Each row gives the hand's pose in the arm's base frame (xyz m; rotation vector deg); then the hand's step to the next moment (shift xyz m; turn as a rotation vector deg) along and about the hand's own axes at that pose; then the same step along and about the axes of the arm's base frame.
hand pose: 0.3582 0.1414 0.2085 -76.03 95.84 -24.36
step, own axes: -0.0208 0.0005 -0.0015 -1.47 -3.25 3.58
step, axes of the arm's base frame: -0.0018 0.0184 0.0096 4.78 1.11 1.22
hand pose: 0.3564 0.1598 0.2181 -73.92 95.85 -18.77
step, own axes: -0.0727 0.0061 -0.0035 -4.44 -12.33 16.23
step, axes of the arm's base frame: -0.0081 0.0635 0.0352 20.28 4.08 2.72
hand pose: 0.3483 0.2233 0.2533 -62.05 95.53 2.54
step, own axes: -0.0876 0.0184 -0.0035 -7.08 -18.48 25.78
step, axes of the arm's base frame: -0.0158 0.0633 0.0614 31.47 7.15 3.81
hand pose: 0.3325 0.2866 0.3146 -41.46 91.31 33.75
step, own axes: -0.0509 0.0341 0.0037 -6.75 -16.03 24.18
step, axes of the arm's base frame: -0.0187 0.0320 0.0489 28.57 7.60 3.65
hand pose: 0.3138 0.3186 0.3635 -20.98 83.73 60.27
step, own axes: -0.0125 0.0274 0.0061 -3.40 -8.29 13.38
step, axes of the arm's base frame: -0.0142 0.0150 0.0228 15.30 4.63 1.94
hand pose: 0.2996 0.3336 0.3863 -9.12 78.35 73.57
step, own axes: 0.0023 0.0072 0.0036 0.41 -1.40 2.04
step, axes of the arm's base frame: -0.0037 0.0067 0.0034 2.16 1.18 -0.49
